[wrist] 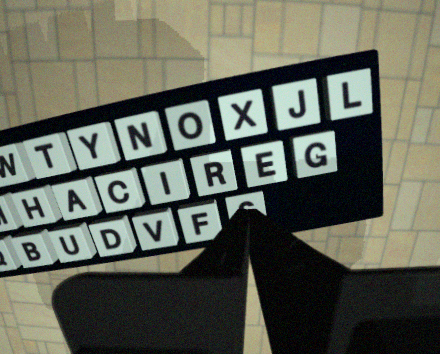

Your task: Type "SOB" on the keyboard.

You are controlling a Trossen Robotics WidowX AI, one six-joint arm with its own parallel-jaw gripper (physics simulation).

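Places are measured from the arm's base along level axes (x left, y ahead, z down), in millimetres.
Pixels of known places: gripper, fingertip midpoint: (246,218).
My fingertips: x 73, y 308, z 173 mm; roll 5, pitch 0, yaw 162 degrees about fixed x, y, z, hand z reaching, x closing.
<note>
Behind a point stands the place of what it marks.
A black keyboard (350,200) @(x 31, y 329, z 174 mm) with white letter keys lies tilted across the wrist view, its left part cut off by the frame edge. The S key (246,201) @(x 76, y 316, z 173 mm) is at the right end of the bottom row, its lower part hidden by the fingertips. The O key (190,125) @(x 107, y 341, z 169 mm) is in the top row between N and X. The B key (33,251) @(x 165, y 264, z 169 mm) is in the bottom row at the lower left. My gripper (246,218) @(x 73, y 308, z 173 mm) is shut and empty, its tips over the S key; whether they touch it I cannot tell.
The F key (200,223) @(x 92, y 302, z 169 mm) is just left of the fingertips, and the R key (215,173) @(x 92, y 326, z 169 mm) and E key (265,164) @(x 74, y 335, z 169 mm) are above them. The G key (315,154) @(x 56, y 344, z 169 mm) is at the upper right. A tiled surface (410,165) @(x 2, y 352, z 185 mm) surrounds the keyboard, with shadows on it.
</note>
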